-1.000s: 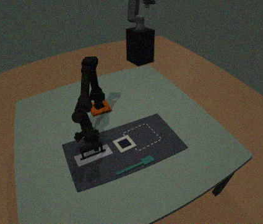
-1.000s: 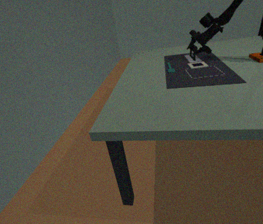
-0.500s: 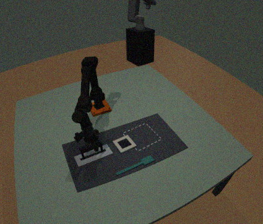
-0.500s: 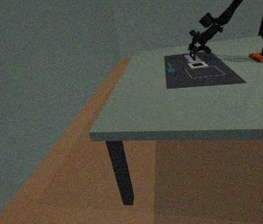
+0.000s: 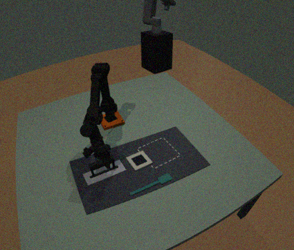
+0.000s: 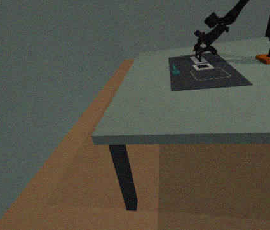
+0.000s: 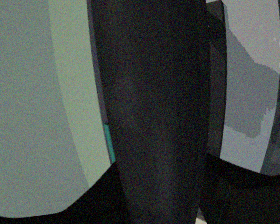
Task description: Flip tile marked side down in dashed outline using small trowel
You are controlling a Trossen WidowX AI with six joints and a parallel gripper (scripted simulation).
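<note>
Now: gripper tip 20 mm short of the dark mat, 140 mm to the right of it and 70 mm above it. Also, from my gripper tip: white tile 160 mm to the left, 50 mm below; teal trowel 160 mm ahead, 140 mm to the left, 50 mm below.
</note>
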